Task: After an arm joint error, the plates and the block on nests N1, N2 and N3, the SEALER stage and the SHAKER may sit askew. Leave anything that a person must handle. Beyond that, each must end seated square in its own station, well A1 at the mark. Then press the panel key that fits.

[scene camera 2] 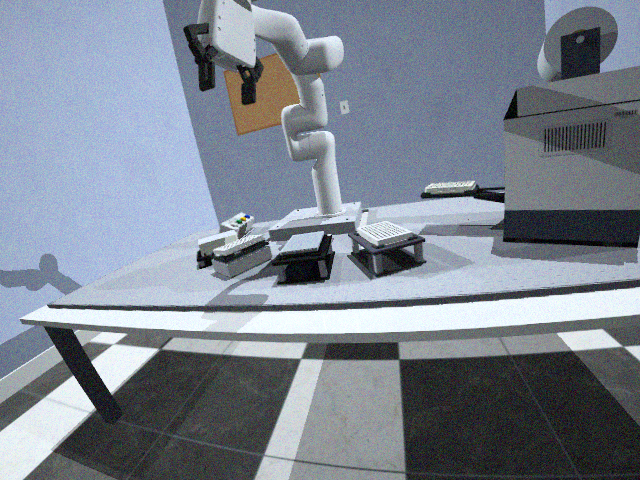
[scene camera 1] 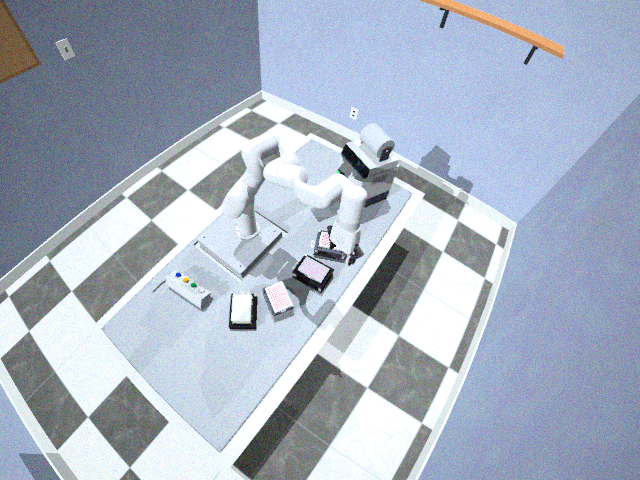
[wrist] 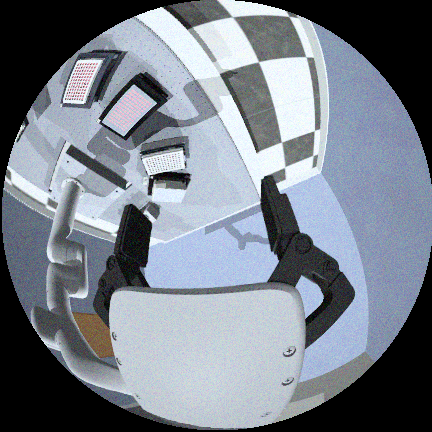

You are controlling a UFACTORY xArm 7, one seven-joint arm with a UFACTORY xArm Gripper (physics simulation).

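My gripper (scene camera 1: 341,248) (scene camera 2: 227,95) (wrist: 195,201) is open and empty, high above the table. A red-dotted plate (scene camera 1: 324,239) (scene camera 2: 385,232) (wrist: 83,80) lies on a raised dark nest, partly hidden by the gripper in scene camera 1. A pink-topped plate (scene camera 1: 314,269) (scene camera 2: 305,242) (wrist: 130,110) lies on a black nest. Another dotted plate (scene camera 1: 279,298) (wrist: 163,161) lies on a light base. A white block (scene camera 1: 241,308) (wrist: 170,194) sits on a black base. A white plate (scene camera 2: 449,187) lies on the dark stage by the sealer. Station labels, A1 marks and small skews cannot be read.
The large sealer machine (scene camera 1: 379,180) (scene camera 2: 573,170) stands at one end of the table. The key panel (scene camera 1: 188,290) (scene camera 2: 237,222) has blue, yellow, green and white keys. The gripper's left finger partly hides it in the wrist view. The arm base plate (scene camera 1: 219,248) lies between the panel and the sealer.
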